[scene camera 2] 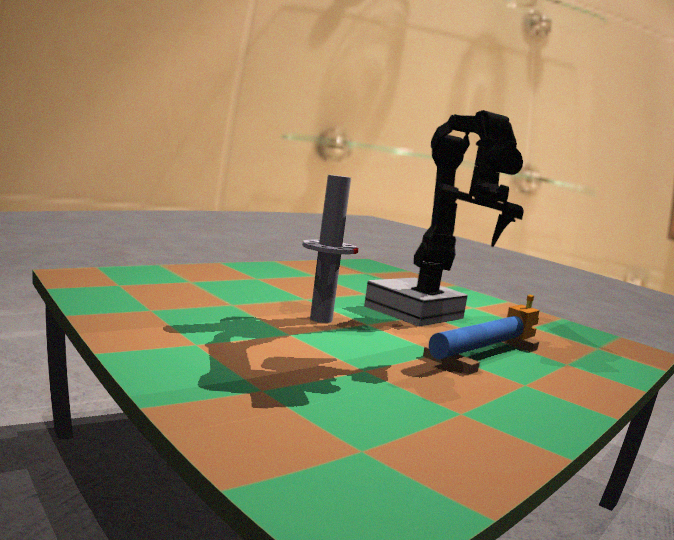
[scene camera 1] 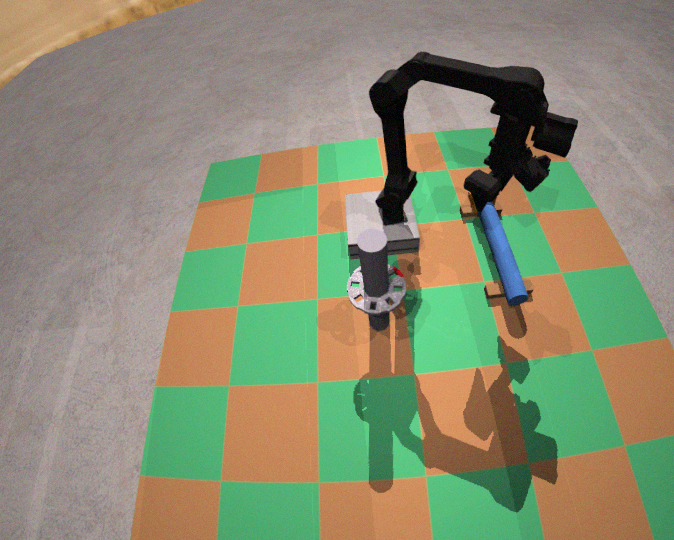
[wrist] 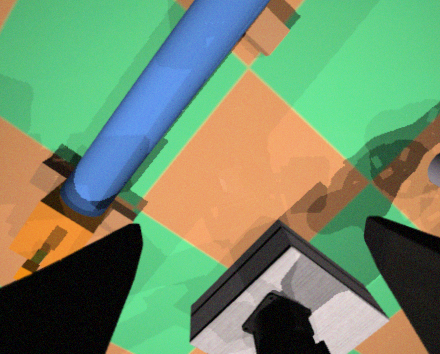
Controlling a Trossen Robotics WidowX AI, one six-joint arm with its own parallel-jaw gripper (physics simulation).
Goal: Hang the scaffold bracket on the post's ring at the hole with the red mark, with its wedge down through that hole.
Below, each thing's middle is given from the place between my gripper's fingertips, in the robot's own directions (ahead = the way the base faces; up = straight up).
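Relative to the scaffold bracket (scene camera 2: 518,324), my gripper is 70 mm to the right, 20 mm past and 160 mm above. Grey post (scene camera 1: 372,243), from my hand: 280 mm to the right, 100 mm ahead, 70 mm below. Going by their middles, the scaffold bracket is the nearest to my gripper of the things named here.
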